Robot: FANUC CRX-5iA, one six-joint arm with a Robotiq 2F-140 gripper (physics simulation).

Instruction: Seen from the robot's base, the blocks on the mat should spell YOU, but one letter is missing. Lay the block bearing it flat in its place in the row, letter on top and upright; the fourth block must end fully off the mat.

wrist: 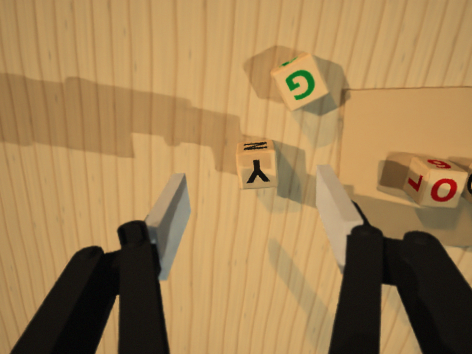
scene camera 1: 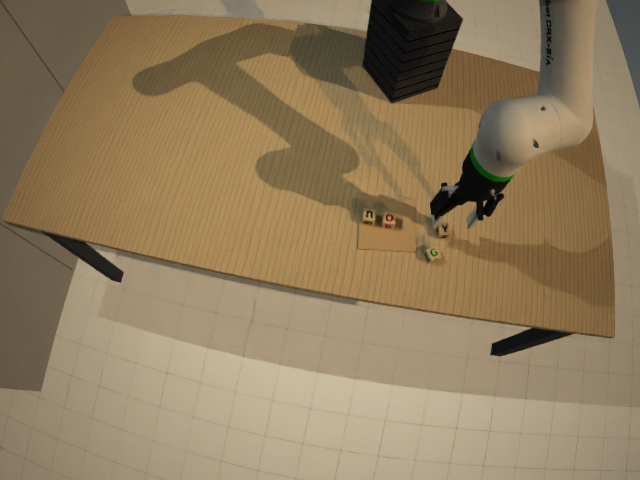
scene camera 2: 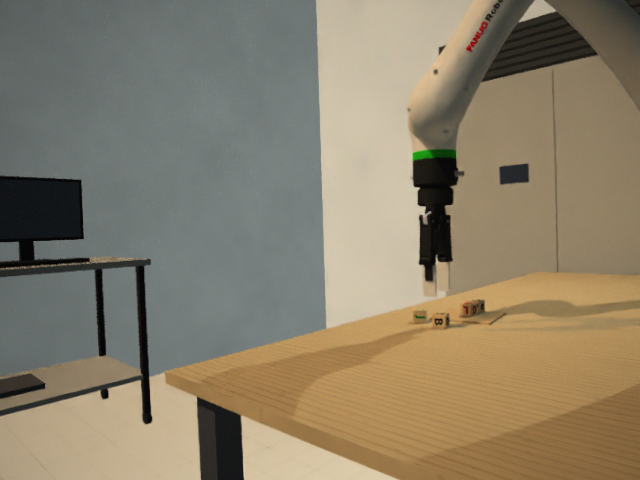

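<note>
The Y block [scene camera 1: 443, 230] [scene camera 2: 440, 320] [wrist: 256, 167] lies off the mat with Y on top; in the wrist view its stem points up the picture. The mat [scene camera 1: 386, 240] [wrist: 400, 115] bears the O block [scene camera 1: 388, 220] [scene camera 2: 467, 308] [wrist: 442, 187] and the U block [scene camera 1: 368, 216], side by side. The G block [scene camera 1: 433, 254] [scene camera 2: 419, 316] [wrist: 301, 84] lies turned, off the mat near its corner. My gripper [scene camera 1: 453, 222] [scene camera 2: 436, 288] [wrist: 251, 189] is partly open and empty, above the blocks, with the Y block between its fingers' lines in the wrist view.
The wooden table [scene camera 1: 206, 155] [scene camera 2: 387, 392] carries the dark ribbed robot pedestal [scene camera 1: 410, 64] at its back edge. A side table with a monitor [scene camera 2: 41, 209] stands apart from it. Arm shadows fall across the table and part of the mat.
</note>
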